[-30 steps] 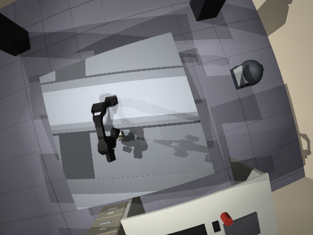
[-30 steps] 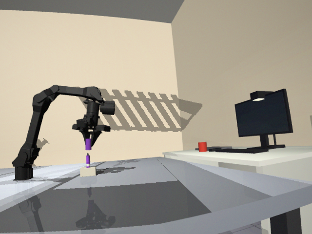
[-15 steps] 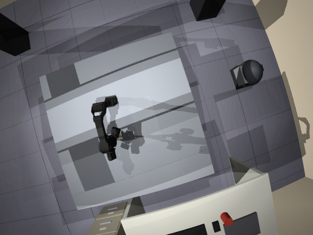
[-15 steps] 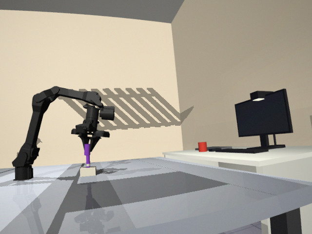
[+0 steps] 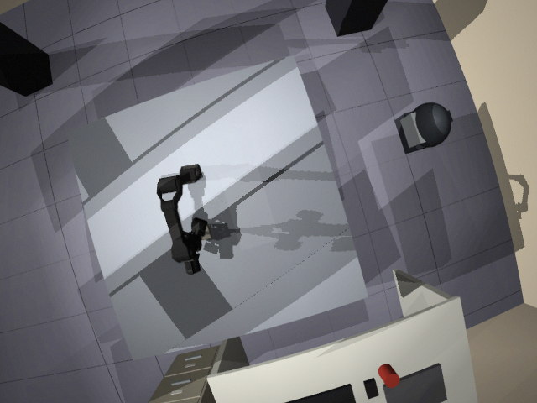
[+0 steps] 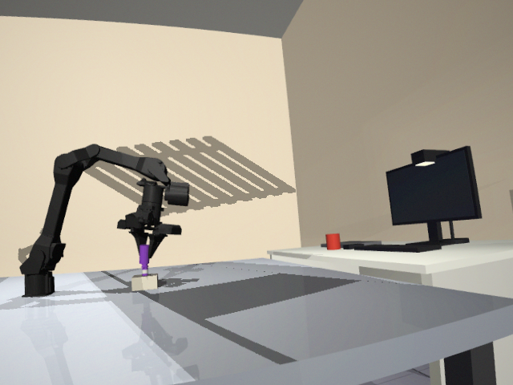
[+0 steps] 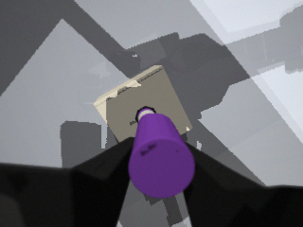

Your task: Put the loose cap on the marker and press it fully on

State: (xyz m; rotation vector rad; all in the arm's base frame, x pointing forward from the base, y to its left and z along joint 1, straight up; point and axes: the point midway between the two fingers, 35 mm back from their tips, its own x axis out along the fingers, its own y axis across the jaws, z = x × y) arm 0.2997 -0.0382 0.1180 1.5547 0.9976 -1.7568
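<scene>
My gripper tip is now 1 cm above the purple marker. Also, from my gripper tip: purple cap (1 cm to the right, 1 cm above); then beige holder block (7 cm below).
</scene>
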